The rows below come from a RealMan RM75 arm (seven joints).
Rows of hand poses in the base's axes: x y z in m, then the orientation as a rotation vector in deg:
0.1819, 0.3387, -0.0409, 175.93, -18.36, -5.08
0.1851, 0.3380, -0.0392, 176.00, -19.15, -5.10
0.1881, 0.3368, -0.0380, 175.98, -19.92, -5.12
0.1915, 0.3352, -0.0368, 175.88, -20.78, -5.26
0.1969, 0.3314, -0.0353, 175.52, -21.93, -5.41
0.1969, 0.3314, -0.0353, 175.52, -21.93, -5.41
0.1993, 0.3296, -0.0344, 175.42, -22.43, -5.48
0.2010, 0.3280, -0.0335, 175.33, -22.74, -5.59
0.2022, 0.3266, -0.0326, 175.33, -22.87, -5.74
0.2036, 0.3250, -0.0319, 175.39, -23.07, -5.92
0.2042, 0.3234, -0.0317, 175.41, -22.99, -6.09
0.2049, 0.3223, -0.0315, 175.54, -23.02, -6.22
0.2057, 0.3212, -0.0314, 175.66, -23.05, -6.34
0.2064, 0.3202, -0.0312, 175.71, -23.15, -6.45
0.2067, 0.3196, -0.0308, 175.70, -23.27, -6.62
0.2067, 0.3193, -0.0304, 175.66, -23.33, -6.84
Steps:
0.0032, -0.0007, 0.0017, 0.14, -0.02, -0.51
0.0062, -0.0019, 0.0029, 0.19, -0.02, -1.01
0.0096, -0.0035, 0.0041, 0.18, 0.05, -1.57
0.0150, -0.0073, 0.0056, -0.04, 0.16, -2.33
0.0150, -0.0073, 0.0056, -0.04, 0.16, -2.33
0.0174, -0.0091, 0.0065, -0.08, 0.20, -2.66
0.0191, -0.0107, 0.0074, -0.13, 0.27, -2.87
0.0203, -0.0121, 0.0083, -0.10, 0.36, -2.95
0.0217, -0.0137, 0.0090, 0.00, 0.47, -3.08
0.0223, -0.0153, 0.0092, 0.03, 0.57, -3.03
0.0230, -0.0164, 0.0094, 0.17, 0.64, -3.05
0.0238, -0.0175, 0.0095, 0.31, 0.70, -3.06
0.0245, -0.0185, 0.0097, 0.38, 0.76, -3.12
0.0248, -0.0191, 0.0101, 0.40, 0.87, -3.21
0.0248, -0.0194, 0.0105, 0.39, 1.01, -3.25

